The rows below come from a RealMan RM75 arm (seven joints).
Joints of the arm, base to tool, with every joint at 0 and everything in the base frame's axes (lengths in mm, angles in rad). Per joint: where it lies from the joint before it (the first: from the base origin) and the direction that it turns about. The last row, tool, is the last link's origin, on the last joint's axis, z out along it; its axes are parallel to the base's.
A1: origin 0 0 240.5 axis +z
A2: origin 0 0 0 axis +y
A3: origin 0 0 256 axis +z
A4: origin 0 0 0 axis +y
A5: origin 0 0 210 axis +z
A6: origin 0 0 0 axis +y
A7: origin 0 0 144 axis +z
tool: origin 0 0 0
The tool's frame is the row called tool.
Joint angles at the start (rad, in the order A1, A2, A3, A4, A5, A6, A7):
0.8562, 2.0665, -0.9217, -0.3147, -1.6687, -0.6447, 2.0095
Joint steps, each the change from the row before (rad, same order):
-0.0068, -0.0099, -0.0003, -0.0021, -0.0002, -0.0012, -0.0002
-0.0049, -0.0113, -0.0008, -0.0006, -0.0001, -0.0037, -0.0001
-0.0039, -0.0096, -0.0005, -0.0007, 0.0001, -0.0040, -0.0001
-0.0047, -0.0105, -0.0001, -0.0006, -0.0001, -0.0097, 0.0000
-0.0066, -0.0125, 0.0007, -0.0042, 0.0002, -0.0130, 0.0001
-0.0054, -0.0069, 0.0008, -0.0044, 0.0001, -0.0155, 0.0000
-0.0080, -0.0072, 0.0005, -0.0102, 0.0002, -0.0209, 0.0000
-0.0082, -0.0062, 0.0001, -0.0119, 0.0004, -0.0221, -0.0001
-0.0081, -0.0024, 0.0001, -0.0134, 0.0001, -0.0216, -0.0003
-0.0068, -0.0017, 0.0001, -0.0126, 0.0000, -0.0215, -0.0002
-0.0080, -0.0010, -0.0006, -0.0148, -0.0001, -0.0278, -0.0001
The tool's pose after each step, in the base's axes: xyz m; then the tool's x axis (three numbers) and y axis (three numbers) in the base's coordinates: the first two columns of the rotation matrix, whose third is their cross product. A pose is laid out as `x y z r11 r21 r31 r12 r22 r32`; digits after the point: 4 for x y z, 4 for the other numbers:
0.2327 0.4559 -0.0355 0.2527 -0.6522 -0.7147 -0.9665 -0.2041 -0.1555
0.2364 0.4569 -0.0300 0.2561 -0.6484 -0.7169 -0.9659 -0.2014 -0.1629
0.2393 0.4577 -0.0254 0.2590 -0.6451 -0.7188 -0.9652 -0.1998 -0.1685
0.2422 0.4581 -0.0207 0.2616 -0.6434 -0.7194 -0.9646 -0.2008 -0.1712
0.2452 0.4587 -0.0143 0.2653 -0.6395 -0.7216 -0.9635 -0.2035 -0.1739
0.2463 0.4584 -0.0108 0.2673 -0.6389 -0.7214 -0.9627 -0.2100 -0.1708
0.2471 0.4580 -0.0064 0.2716 -0.6367 -0.7217 -0.9609 -0.2210 -0.1667
0.2473 0.4574 -0.0022 0.2768 -0.6343 -0.7218 -0.9586 -0.2340 -0.1619
0.2466 0.4564 0.0004 0.2816 -0.6328 -0.7212 -0.9561 -0.2484 -0.1554
0.2453 0.4553 0.0024 0.2867 -0.6319 -0.7201 -0.9532 -0.2636 -0.1482
0.2434 0.4536 0.0041 0.2929 -0.6324 -0.7172 -0.9491 -0.2833 -0.1377

